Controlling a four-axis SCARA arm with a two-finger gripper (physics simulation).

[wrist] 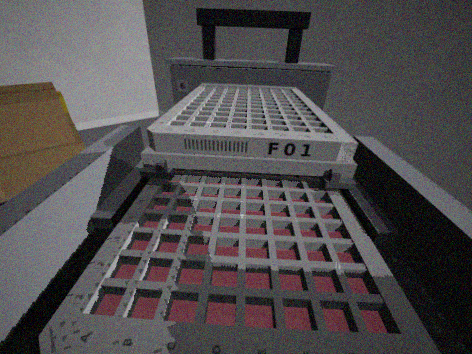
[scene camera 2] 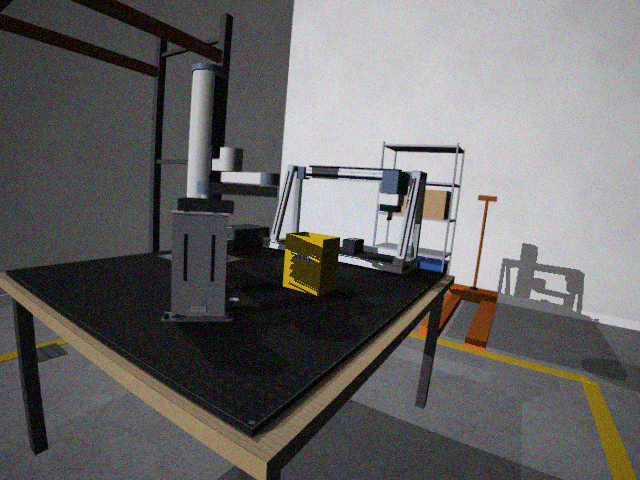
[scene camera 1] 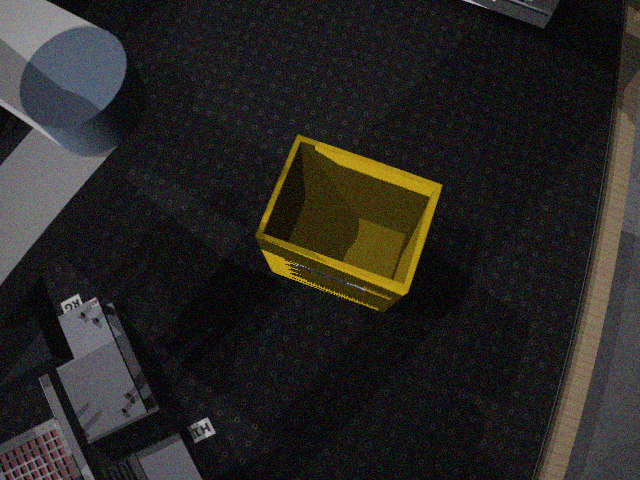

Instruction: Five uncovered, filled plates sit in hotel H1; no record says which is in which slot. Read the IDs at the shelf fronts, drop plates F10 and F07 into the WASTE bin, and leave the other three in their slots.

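Places are measured from the arm's base along level axes (x right, y ahead, z up), in centimetres.
Pixels of known places: gripper, between the fingertips: (wrist: 244, 150).
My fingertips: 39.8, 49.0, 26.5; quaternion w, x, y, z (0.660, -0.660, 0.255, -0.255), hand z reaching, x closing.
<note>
Behind a point stands the place of what it marks, as x, y, z.
In the wrist view my gripper (wrist: 244, 150) {39.8, 49.0, 26.5} is shut on a filled plate (wrist: 260, 280) {36.2, 44.2, 25.3} (scene camera 1: 32, 445) {34.9, 44.1, 25.3} with red wells. Dark fingers lie along its two sides, and its ID is out of view. The plate is outside hotel H1 (wrist: 250, 74) {47.3, 56.8, 28.7} (scene camera 2: 199, 258) {49.2, 59.1, 17.7} (scene camera 1: 168, 458) {37.0, 51.9, 2.1}, in front of and below plate F01 (wrist: 250, 145) {38.6, 47.5, 27.6}, which sits in the hotel with its ID readable. Other plates in the hotel are hidden. The yellow WASTE bin (scene camera 1: 341, 206) {-2.7, 62.6, 4.1} (scene camera 2: 310, 263) {8.5, 68.0, 12.2} stands open; no plate shows in it. The gripper is hidden in scene camera 2.
A grey stand (scene camera 1: 103, 382) {29.9, 41.7, 7.3} marked RG is beside the held plate. The H1 label (scene camera 1: 201, 429) {31.7, 54.7, 1.3} lies by the hotel. The white arm column (scene camera 2: 200, 129) {6.5, 3.7, 60.6} rises behind the hotel. A gantry machine (scene camera 2: 416, 217) {-60.4, 84.7, 28.6} stands beyond the bin. The hotel's black handle (wrist: 254, 19) {47.9, 57.4, 32.7} tops it.
</note>
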